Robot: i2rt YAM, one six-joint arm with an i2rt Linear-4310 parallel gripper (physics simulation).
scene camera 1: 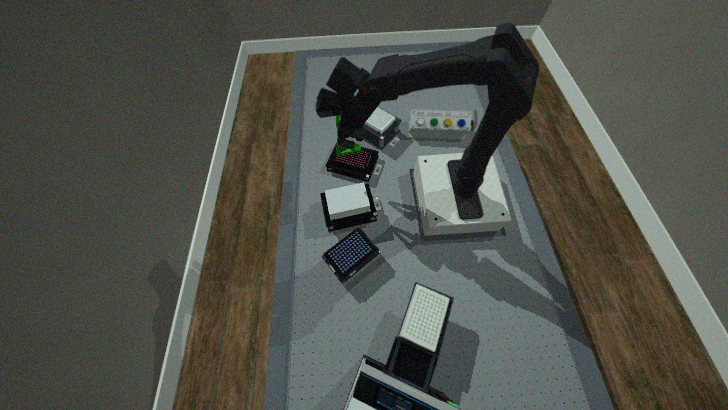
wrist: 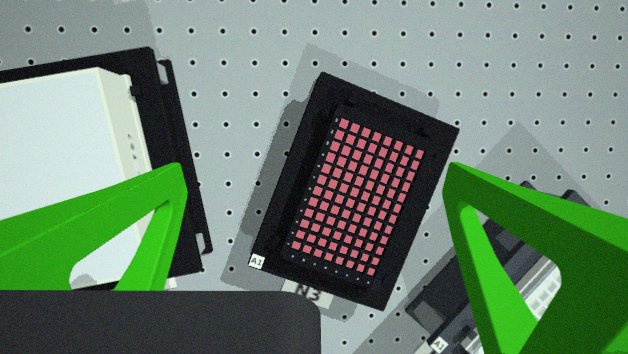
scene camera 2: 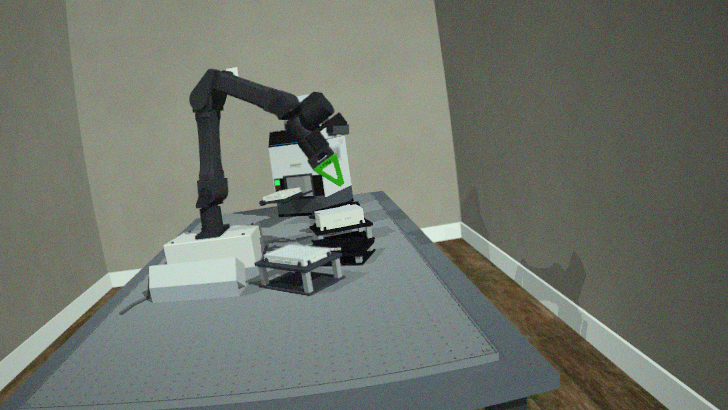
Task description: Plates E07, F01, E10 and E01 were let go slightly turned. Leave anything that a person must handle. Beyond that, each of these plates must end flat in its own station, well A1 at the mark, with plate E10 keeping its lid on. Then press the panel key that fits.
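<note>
My gripper (scene camera 1: 342, 134) (scene camera 2: 340, 182) (wrist: 314, 177) is open and empty, high above a dark plate with red wells (scene camera 1: 353, 159) (wrist: 357, 195). That plate lies in a black station (wrist: 325, 87) labelled N3, with an A1 tag at one corner. A tall white plate or stack (scene camera 1: 348, 200) (scene camera 2: 339, 217) (wrist: 55, 150) sits on the neighbouring black station. A white plate (scene camera 1: 381, 120) (scene camera 2: 295, 253) lies on a raised stand on the other side. A blue-well plate (scene camera 1: 351, 253) and a white plate on a machine's tray (scene camera 1: 426, 318) (scene camera 2: 282, 195) also show. Plate names are unreadable.
The panel (scene camera 1: 442, 122) (scene camera 2: 196, 280) has white, green, yellow and blue keys. The white arm base (scene camera 1: 427, 178) (scene camera 2: 213, 252) stands beside the stations. The machine (scene camera 1: 364, 389) (scene camera 2: 285, 160) stands at the far end from the panel. A low wall-side border surrounds the wooden floor.
</note>
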